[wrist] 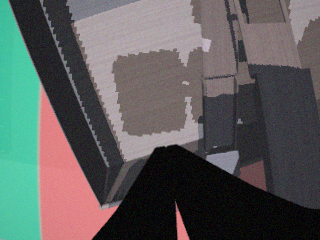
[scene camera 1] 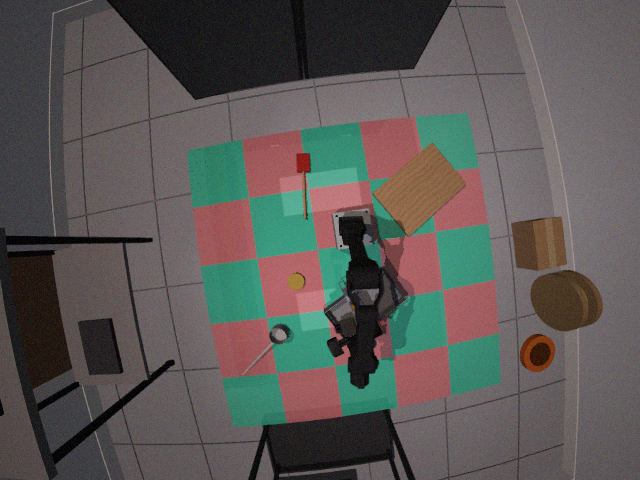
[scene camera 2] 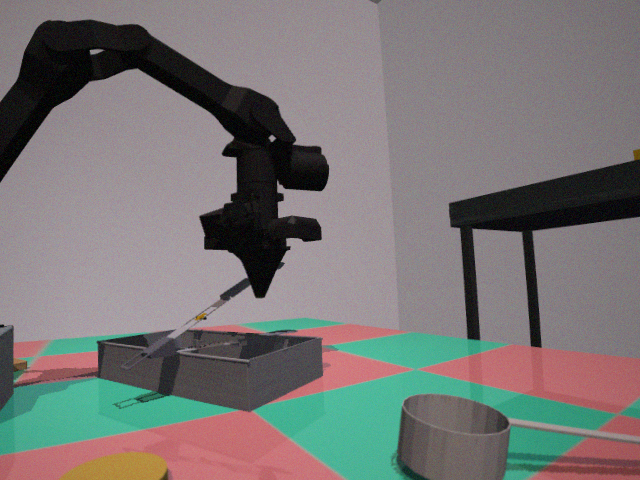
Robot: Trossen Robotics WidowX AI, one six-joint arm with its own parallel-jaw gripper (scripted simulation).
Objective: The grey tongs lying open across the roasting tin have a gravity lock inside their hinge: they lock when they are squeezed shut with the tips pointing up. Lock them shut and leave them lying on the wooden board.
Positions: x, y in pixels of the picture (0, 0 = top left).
gripper: wrist; scene camera 1 351, 328; scene camera 2
same spot on gripper: (wrist: 204, 194) = (scene camera 2: 250, 269)
